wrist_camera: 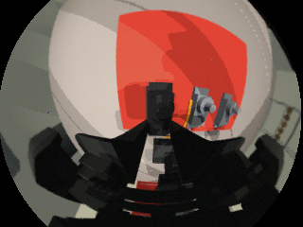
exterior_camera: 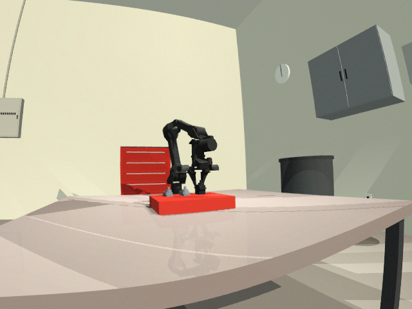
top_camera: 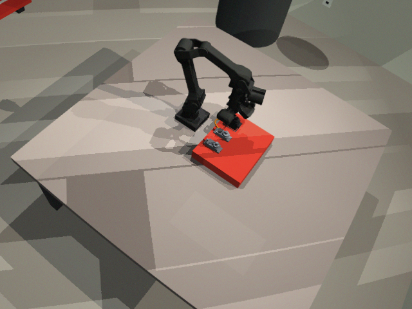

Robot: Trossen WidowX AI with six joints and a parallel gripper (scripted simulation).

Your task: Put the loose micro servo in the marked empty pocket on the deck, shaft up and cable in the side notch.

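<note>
Right now my gripper tip is 13 cm short of the red deck, 7 cm to the left of it and 6 cm above it.
</note>
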